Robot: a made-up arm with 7 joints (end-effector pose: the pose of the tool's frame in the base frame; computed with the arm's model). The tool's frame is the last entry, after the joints.
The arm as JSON. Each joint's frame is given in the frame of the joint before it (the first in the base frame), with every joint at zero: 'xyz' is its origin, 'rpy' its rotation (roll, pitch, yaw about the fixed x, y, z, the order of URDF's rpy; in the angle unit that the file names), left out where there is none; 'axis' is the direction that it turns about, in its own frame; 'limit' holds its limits. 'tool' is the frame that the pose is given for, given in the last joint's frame.
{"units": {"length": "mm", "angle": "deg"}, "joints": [
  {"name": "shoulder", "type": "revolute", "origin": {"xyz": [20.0, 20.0, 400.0], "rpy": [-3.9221, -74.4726, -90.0]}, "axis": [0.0, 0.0, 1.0], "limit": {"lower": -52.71, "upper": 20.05}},
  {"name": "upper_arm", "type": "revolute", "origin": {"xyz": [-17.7, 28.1, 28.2], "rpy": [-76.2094, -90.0, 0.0]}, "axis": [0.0, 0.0, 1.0], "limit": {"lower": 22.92, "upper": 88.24}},
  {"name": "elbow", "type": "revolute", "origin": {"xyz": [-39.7, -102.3, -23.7], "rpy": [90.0, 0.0, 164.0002]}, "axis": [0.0, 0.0, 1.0], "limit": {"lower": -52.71, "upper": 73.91}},
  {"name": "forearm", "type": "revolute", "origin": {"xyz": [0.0, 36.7, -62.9], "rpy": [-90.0, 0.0, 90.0]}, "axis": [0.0, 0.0, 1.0], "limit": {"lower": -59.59, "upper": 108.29}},
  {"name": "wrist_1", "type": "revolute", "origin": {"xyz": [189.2, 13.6, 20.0], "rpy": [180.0, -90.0, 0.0]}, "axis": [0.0, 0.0, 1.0], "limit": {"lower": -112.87, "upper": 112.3}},
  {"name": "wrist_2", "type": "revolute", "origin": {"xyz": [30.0, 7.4, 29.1], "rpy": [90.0, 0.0, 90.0]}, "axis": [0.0, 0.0, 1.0], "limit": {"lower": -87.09, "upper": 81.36}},
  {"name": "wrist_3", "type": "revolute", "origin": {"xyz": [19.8, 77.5, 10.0], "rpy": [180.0, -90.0, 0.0]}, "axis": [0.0, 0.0, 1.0], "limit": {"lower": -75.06, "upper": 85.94}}
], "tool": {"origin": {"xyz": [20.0, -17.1, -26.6], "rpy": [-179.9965, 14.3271, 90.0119]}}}
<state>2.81 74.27 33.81 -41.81 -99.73 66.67 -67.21</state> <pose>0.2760 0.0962 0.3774 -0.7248 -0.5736 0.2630 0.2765</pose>
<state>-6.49 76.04 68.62 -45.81 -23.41 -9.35 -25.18</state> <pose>0.0980 0.0714 0.6624 0.2054 0.5009 0.6316 0.5550</pose>
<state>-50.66 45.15 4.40 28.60 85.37 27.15 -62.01</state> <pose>0.4305 0.2325 0.4597 -0.0074 -0.6360 -0.6344 0.4393</pose>
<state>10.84 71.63 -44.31 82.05 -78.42 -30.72 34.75</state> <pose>0.0080 0.5101 0.2775 0.5091 -0.6022 -0.5866 0.1845</pose>
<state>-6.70 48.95 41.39 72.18 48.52 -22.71 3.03</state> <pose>0.1317 0.4723 0.1887 0.1053 -0.7696 -0.5257 0.3469</pose>
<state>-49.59 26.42 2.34 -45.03 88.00 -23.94 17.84</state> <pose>0.1620 -0.0389 0.5708 -0.1992 0.1643 0.6286 0.7336</pose>
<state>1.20 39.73 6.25 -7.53 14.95 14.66 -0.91</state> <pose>0.3353 0.2344 0.2623 -0.0262 -0.8859 -0.4603 0.0513</pose>
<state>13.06 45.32 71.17 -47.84 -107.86 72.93 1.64</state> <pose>0.1993 0.2068 0.4313 -0.1979 -0.9708 0.1104 0.0781</pose>
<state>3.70 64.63 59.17 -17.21 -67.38 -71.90 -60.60</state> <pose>0.1253 0.2714 0.6023 0.3158 0.3903 0.4738 0.7236</pose>
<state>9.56 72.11 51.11 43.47 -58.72 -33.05 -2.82</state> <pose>0.1068 0.5108 0.4610 -0.4117 0.7865 0.2422 0.3915</pose>
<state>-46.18 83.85 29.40 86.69 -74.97 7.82 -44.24</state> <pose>0.1537 0.5270 0.3697 -0.2365 0.8570 -0.2286 0.3967</pose>
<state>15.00 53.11 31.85 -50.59 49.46 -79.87 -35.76</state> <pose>0.1621 0.0166 0.3942 0.6165 0.0379 0.7156 0.3263</pose>
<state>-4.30 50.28 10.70 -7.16 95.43 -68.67 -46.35</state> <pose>0.3108 0.1121 0.2360 -0.6683 -0.0323 -0.7262 0.1579</pose>
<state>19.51 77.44 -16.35 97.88 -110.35 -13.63 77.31</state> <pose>-0.1120 0.4749 0.3894 -0.9209 -0.0027 0.3888 0.0268</pose>
